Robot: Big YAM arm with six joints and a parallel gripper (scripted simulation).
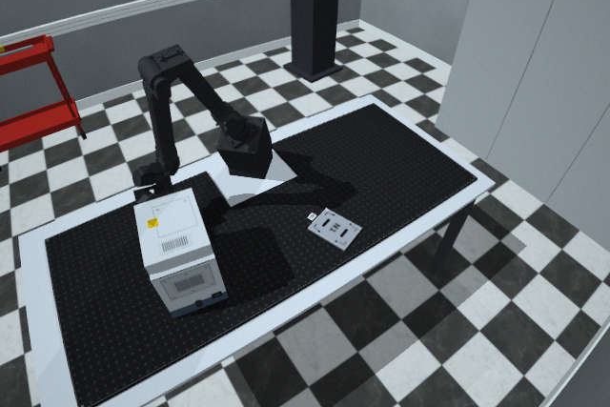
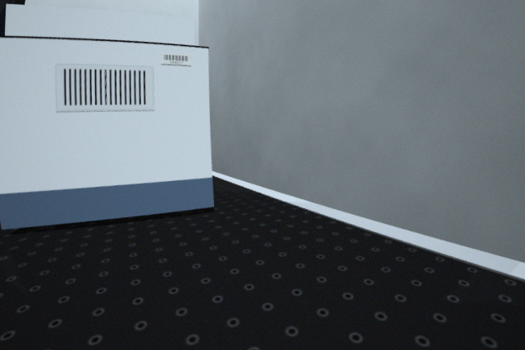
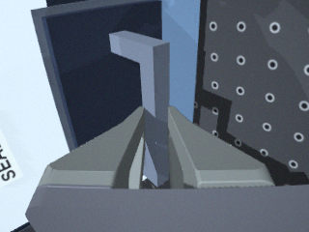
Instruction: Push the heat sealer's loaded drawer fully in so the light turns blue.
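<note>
Now: hand 10 cm short of the dark blue drawer, 3 cm to the left of it and 1 cm above it. The rest, counted from my hand: tiny tag (44 cm to the left, 24 cm ahead, 9 cm below).
</note>
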